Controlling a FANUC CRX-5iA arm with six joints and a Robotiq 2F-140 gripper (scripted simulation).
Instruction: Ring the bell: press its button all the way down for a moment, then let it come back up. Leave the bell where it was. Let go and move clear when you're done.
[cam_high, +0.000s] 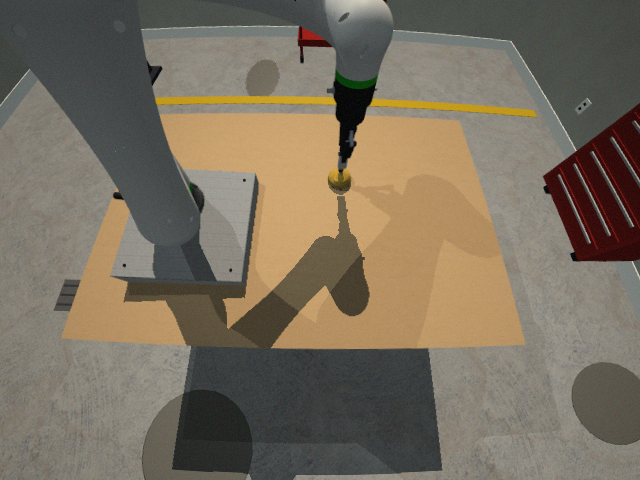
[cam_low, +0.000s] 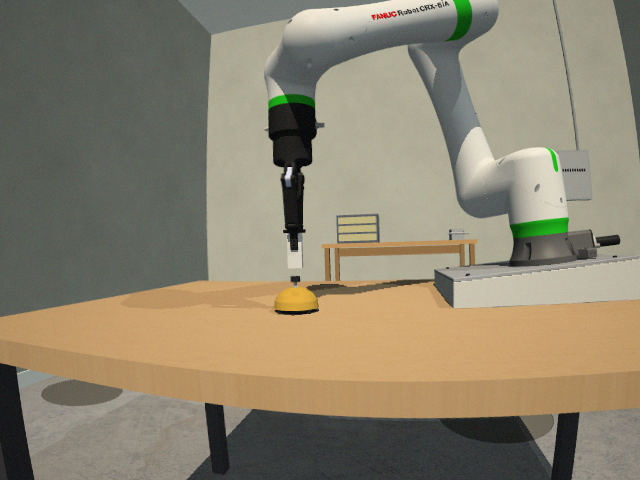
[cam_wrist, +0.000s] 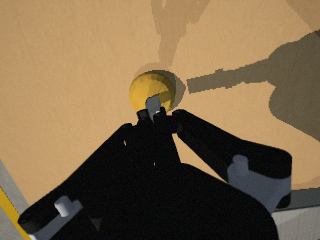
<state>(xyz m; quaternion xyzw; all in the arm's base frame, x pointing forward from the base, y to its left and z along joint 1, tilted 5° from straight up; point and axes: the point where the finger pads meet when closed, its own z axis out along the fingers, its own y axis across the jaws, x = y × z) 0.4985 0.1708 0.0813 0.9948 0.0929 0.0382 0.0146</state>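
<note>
Now: the black bell button 1 cm to the left of my hand and 6 cm below it. From my hand the other things lie so: yellow dome bell 1 cm to the left, 7 cm below.
</note>
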